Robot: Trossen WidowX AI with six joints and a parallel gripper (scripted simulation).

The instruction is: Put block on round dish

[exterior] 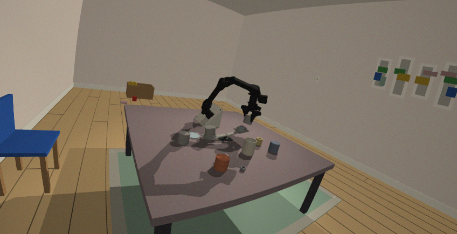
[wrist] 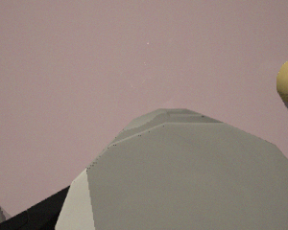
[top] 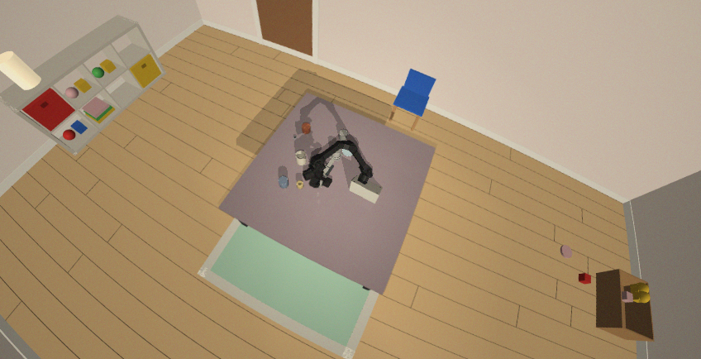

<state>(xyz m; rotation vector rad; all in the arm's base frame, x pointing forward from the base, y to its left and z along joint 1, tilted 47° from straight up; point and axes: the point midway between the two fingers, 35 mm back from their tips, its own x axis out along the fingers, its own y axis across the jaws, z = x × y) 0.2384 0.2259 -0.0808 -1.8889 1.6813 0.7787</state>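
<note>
Now: the grey block 70 mm to the right of my gripper tip, 50 mm below it and 30 mm ahead of it. Also, from my gripper tip: cream cup 260 mm ahead, 130 mm to the right, 90 mm below; balance 190 mm to the right, 100 mm below, 50 mm ahead; blue cup 250 mm ahead, 100 mm below, 90 mm to the left.
</note>
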